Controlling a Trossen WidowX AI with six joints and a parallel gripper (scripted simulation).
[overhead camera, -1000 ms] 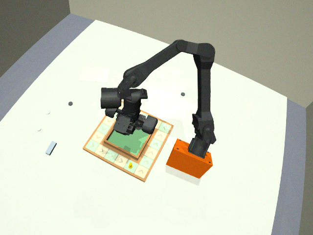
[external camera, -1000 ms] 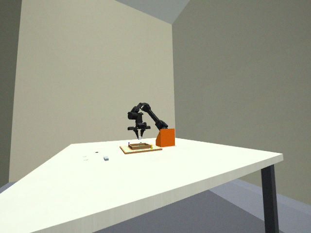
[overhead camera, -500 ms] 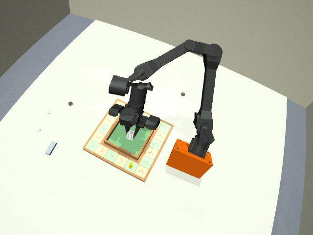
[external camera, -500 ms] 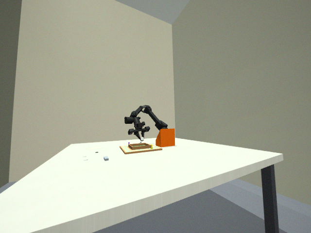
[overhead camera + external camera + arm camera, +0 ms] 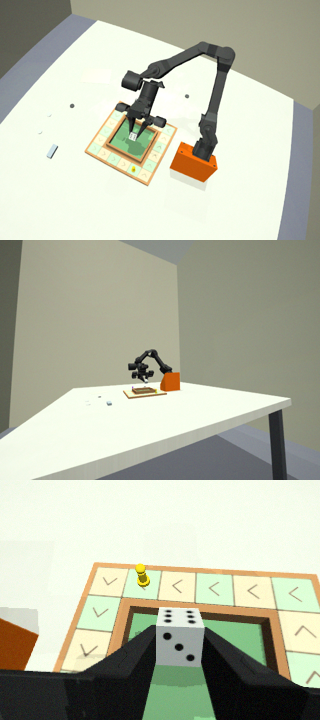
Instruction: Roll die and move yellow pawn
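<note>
My gripper tip is right at the white die. The rest, counted from my gripper tip: yellow pawn: 50 mm behind, 90 mm to the left, 70 mm below; then green tray: 20 mm ahead, 30 mm to the right, 90 mm below; then purple pawn: 80 mm ahead, 140 mm to the right, 70 mm below.
</note>
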